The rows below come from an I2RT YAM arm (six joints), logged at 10 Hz.
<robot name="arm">
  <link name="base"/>
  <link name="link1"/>
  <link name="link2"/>
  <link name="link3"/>
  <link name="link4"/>
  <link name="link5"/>
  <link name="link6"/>
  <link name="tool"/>
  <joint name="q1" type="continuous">
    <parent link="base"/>
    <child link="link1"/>
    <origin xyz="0 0 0.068" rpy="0 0 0"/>
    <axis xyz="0 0 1"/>
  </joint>
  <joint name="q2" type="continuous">
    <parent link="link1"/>
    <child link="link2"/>
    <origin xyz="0.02 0.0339 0.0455" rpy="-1.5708 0 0"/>
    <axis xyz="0 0 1"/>
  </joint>
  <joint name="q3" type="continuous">
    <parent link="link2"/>
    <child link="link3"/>
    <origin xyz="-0.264 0 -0.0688" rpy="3.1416 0 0"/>
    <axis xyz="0 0 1"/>
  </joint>
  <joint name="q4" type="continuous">
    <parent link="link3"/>
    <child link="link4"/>
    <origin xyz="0.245 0.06 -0.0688" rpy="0 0 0"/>
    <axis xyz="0 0 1"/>
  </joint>
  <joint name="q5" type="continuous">
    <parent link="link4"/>
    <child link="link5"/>
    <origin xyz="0.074 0.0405 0.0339" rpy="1.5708 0 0"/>
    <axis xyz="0 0 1"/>
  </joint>
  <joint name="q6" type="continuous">
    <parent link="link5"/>
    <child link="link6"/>
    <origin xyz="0.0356 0 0.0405" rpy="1.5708 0 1.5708"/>
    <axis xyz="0 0 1"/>
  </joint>
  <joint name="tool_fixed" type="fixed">
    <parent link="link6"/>
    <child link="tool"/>
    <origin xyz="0 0 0" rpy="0 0 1.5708"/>
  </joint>
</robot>
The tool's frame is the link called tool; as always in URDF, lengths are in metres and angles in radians. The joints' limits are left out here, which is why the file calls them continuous.
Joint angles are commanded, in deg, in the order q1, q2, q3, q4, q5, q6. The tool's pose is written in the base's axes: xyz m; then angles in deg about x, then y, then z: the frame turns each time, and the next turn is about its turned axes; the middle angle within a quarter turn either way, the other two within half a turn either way. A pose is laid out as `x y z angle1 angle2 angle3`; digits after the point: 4 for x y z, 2 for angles.
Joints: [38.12, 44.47, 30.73, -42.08, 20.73, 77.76]
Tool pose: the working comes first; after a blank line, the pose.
Where each joint sits with the arm in this pose, in the base's axes (m; each line is computed from the numbers above, not from the rounded line before):
q1: 0.0000 0.0000 0.0680
q2: -0.0052 0.0390 0.1135
q3: -0.1109 -0.1314 0.2984
q4: 0.0450 0.0784 0.2985
q5: 0.1250 0.0981 0.2601
q6: 0.1212 0.0791 0.2098
the tool: 0.1212 0.0791 0.2098

0.1212 0.0791 0.2098 -176.61 39.19 -135.13
